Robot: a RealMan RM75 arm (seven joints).
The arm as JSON. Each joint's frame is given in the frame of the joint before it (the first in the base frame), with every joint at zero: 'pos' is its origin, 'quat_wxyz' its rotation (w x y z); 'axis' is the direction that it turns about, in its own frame. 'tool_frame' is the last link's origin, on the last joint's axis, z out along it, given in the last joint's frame.
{
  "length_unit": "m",
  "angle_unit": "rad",
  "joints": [
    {
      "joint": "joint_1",
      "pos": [
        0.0,
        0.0,
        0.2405
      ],
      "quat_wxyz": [
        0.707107,
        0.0,
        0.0,
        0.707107
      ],
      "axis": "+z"
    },
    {
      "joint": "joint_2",
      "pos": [
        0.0,
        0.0,
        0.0
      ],
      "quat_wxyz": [
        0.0,
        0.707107,
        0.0,
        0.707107
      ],
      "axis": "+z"
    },
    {
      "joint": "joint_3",
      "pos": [
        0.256,
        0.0,
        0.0
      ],
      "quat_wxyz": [
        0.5,
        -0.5,
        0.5,
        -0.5
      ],
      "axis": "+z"
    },
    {
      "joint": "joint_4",
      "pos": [
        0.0,
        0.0,
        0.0
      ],
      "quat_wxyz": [
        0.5,
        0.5,
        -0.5,
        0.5
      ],
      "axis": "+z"
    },
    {
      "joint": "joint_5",
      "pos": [
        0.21,
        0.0,
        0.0
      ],
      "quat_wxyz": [
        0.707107,
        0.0,
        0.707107,
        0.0
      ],
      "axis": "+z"
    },
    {
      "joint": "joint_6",
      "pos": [
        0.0,
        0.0,
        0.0
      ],
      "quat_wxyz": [
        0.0,
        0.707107,
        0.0,
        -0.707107
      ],
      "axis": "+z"
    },
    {
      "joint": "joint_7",
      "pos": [
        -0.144,
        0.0,
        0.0
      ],
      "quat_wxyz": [
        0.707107,
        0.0,
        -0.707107,
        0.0
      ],
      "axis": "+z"
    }
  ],
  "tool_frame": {
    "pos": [
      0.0,
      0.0,
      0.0
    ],
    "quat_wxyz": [
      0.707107,
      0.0,
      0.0,
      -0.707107
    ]
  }
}
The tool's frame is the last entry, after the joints.
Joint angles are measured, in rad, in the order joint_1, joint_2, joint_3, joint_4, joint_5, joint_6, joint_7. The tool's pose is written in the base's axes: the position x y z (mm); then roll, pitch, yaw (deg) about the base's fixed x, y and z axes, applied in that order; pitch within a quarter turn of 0, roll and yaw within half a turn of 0. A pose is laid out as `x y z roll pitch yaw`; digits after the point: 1 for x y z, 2 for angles.
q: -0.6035 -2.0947 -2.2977 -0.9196 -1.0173 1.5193 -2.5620
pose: -216.4 363.3 10.4 171.72 -19.35 75.74
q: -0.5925 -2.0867 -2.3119 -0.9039 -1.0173 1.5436 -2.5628
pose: -223.5 358.0 12.2 170.72 -18.49 77.30
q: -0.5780 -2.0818 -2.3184 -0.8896 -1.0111 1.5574 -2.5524
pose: -231.7 352.2 12.0 170.54 -17.67 78.15
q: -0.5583 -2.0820 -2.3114 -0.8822 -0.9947 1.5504 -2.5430
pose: -241.4 346.5 9.1 171.62 -16.99 78.78
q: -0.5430 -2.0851 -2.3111 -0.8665 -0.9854 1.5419 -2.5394
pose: -249.4 341.3 5.0 171.76 -16.52 80.20
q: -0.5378 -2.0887 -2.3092 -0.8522 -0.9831 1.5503 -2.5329
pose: -251.5 336.7 0.6 171.14 -15.46 80.68
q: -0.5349 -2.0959 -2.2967 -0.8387 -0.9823 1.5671 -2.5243
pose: -250.6 330.6 -6.4 170.23 -13.56 80.48
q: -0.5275 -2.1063 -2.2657 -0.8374 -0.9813 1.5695 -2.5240
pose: -249.2 325.0 -14.9 170.15 -11.73 80.03
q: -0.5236 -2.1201 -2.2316 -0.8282 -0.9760 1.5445 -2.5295
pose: -248.5 321.8 -26.0 170.72 -10.50 80.15
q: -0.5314 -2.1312 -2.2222 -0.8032 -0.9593 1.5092 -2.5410
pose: -249.7 322.0 -35.7 171.47 -9.99 81.37
